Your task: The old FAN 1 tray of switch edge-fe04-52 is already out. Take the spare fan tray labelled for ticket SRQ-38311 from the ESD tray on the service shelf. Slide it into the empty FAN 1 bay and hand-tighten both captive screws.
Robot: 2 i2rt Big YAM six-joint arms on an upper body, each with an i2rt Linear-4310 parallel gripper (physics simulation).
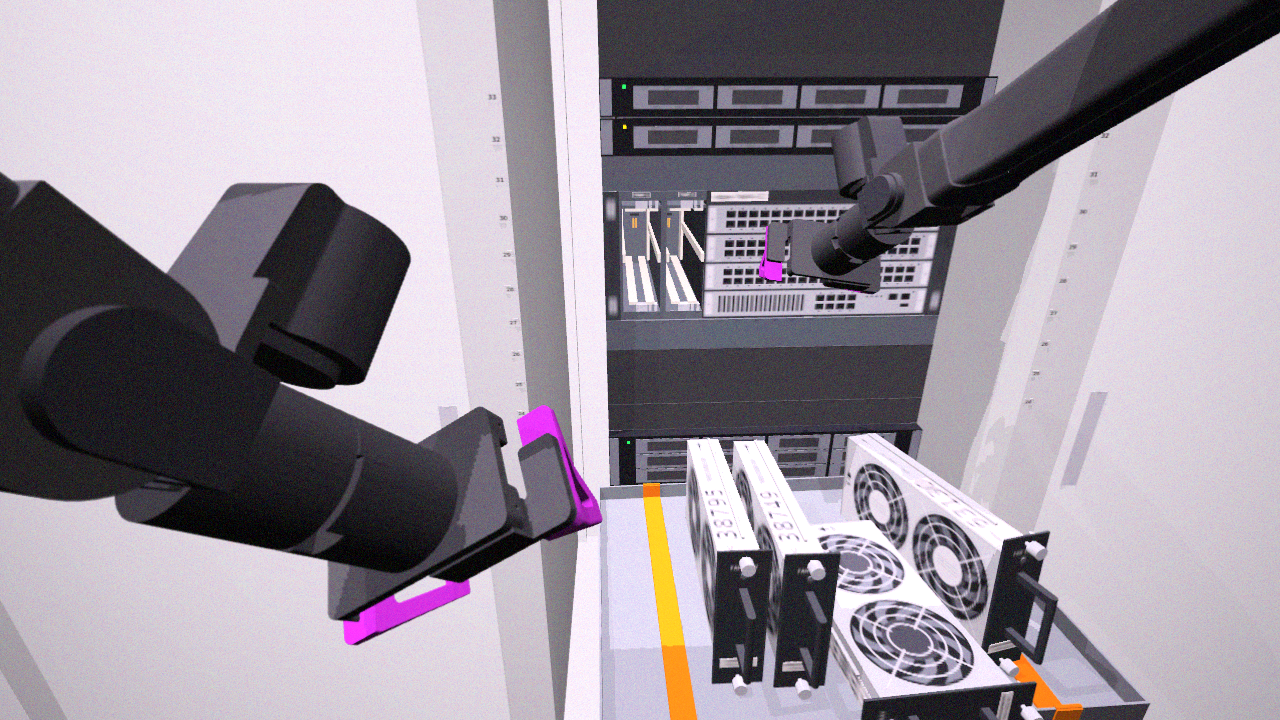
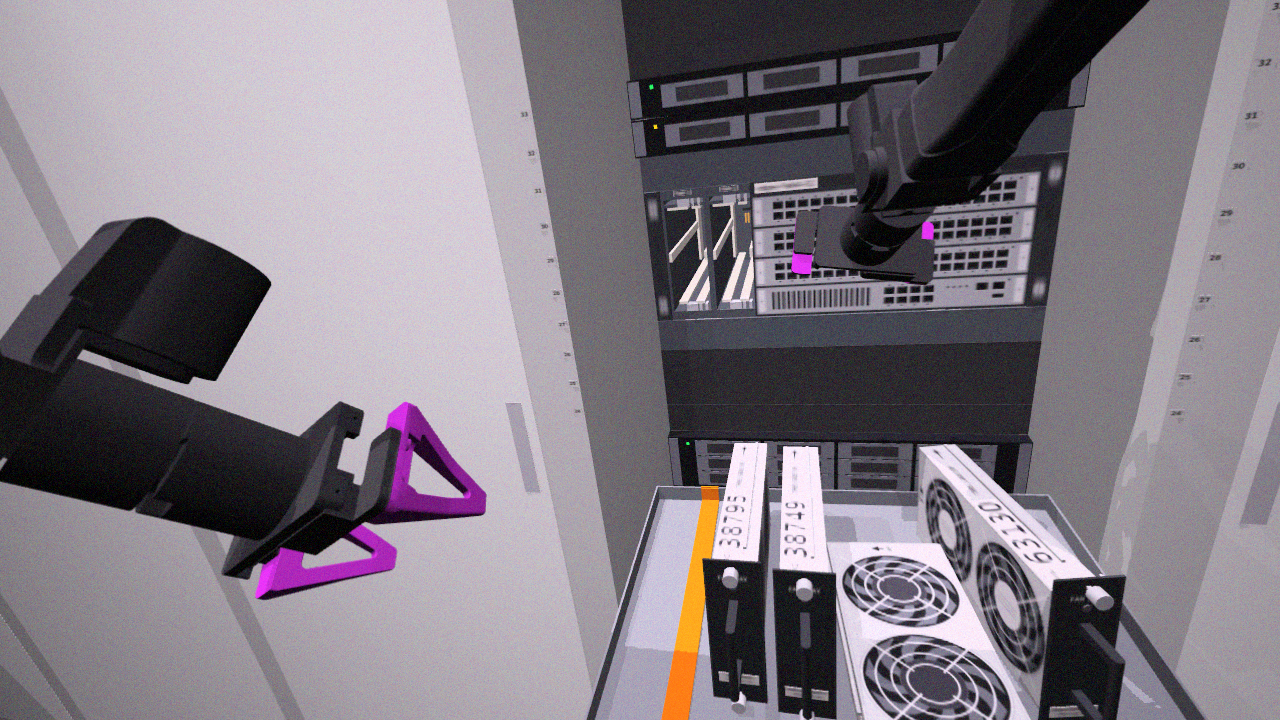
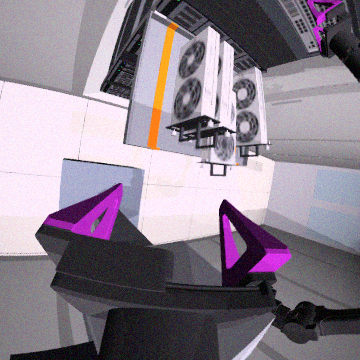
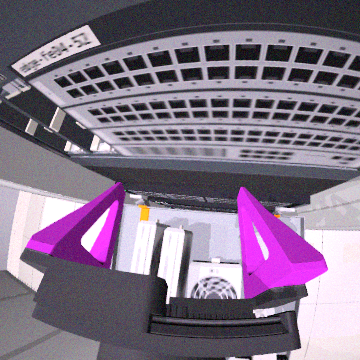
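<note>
The switch [image 1: 760, 302] [image 2: 819, 298] [image 4: 175, 151] has two open bays at its left end; their labels are unreadable. Its name label [image 4: 57, 50] reads edge-fe04-52. A fan tray [image 1: 908, 631] [image 2: 895, 553] [image 3: 225, 148] [image 4: 216, 281] lies flat, fans up, in the ESD tray [image 1: 626, 608] [image 2: 657, 582] [image 3: 140, 107]; its ticket number does not show. My right gripper [image 1: 816, 277] [image 2: 864, 246] [image 4: 179, 189] is open and empty in front of the switch's port face. My left gripper [image 1: 529, 553] [image 2: 438, 532] [image 3: 172, 196] is open and empty, left of the ESD tray.
Upright fan trays marked 38795 [image 1: 718, 510] [image 2: 742, 510] and 38749 [image 1: 776, 505] [image 2: 801, 519] stand left of the flat one. Another upright fan tray [image 1: 944, 501] [image 2: 993, 519], marked 63130, stands at its right. Cabinet walls flank the rack on both sides.
</note>
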